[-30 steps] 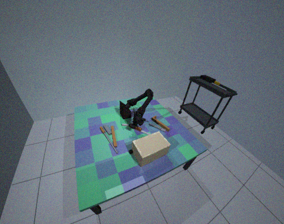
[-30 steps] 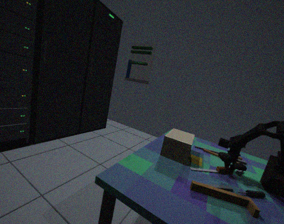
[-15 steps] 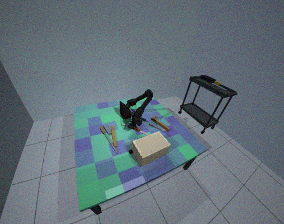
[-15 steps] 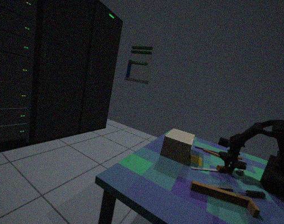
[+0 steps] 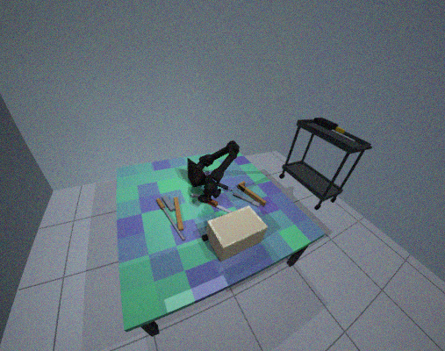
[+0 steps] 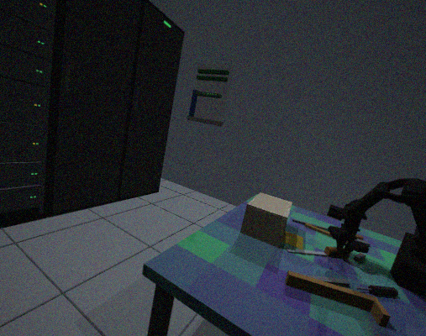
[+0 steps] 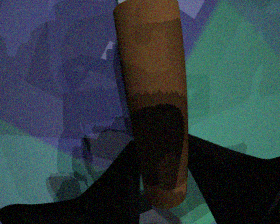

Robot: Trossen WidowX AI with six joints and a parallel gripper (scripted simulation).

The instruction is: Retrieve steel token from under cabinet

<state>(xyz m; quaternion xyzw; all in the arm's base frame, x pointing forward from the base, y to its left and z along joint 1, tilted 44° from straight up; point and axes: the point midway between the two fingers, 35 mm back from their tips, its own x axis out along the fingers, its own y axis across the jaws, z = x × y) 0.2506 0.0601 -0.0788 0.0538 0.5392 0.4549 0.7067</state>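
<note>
My gripper tip is 30 mm short of the wooden stick and 240 mm to the left of it. Round my gripper tip: yellow marked patch 220 mm ahead, 20 mm to the left, 10 mm below; then flat grey bar 90 mm behind, 280 mm to the right; then short grey piece 90 mm behind, 60 mm to the right.
</note>
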